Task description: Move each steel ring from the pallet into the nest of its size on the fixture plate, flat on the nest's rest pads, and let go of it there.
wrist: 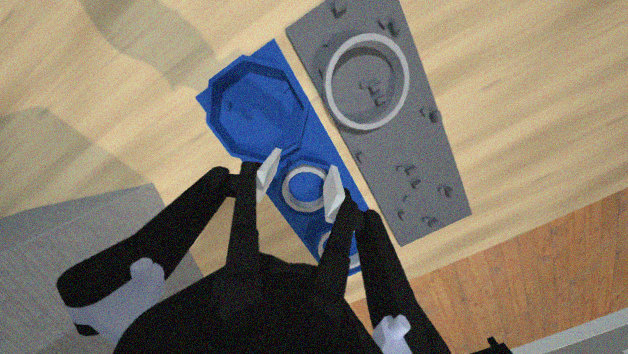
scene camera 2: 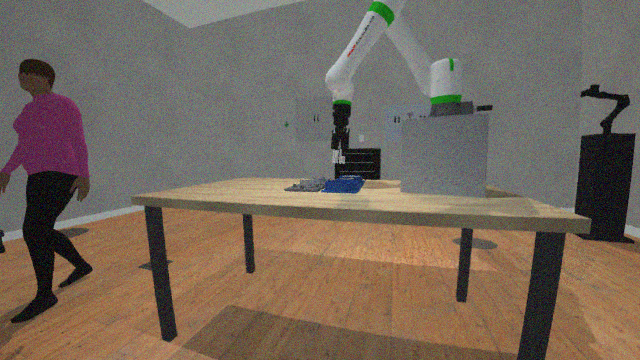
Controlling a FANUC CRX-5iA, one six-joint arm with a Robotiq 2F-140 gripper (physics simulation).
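Seen in the pictures: gripper, between the fingertips: (wrist: 303, 168) (scene camera 2: 338, 163); arm's base, origin of its link: (scene camera 2: 445, 117).
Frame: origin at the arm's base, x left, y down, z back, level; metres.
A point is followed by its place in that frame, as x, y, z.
Note:
The blue pallet (scene camera 2: 343, 185) (wrist: 320, 140) lies beside the grey fixture plate (scene camera 2: 300, 189) {0.265, 0.322, -0.608} (wrist: 425, 165) {-0.032, 0.321, -0.690}. In the wrist view a large steel ring (wrist: 328, 86) {0.152, 0.281, -0.560} lies on the fixture plate around its upper nest; whether it is flat on the pads cannot be told. A medium steel ring (wrist: 287, 194) {0.014, 0.295, -0.436} sits in the pallet's middle pocket, and a smaller one (wrist: 323, 245) {-0.112, 0.294, -0.456} in its lower pocket, partly behind a finger. The pallet's large octagonal pocket is empty. My gripper (scene camera 2: 338, 157) {0.072, 0.209, -0.494} (wrist: 303, 168) {0.072, 0.209, -0.494} is partly open and empty, above the pallet, with the medium ring between its fingertips in view but below them.
The wooden table (scene camera 2: 350, 207) {0.495, 0.333, -0.293} (wrist: 525, 100) {0.018, 0.333, -0.886} carries both. A grey pedestal (scene camera 2: 444, 155) {0.147, 0.171, -0.008} (wrist: 100, 225) {0.094, 0.221, -0.179} under the arm stands on the pallet's side. A person (scene camera 2: 52, 135) stands at the left. A black cabinet (scene camera 2: 365, 162) stands behind the table, and a black stand (scene camera 2: 605, 185) at the right.

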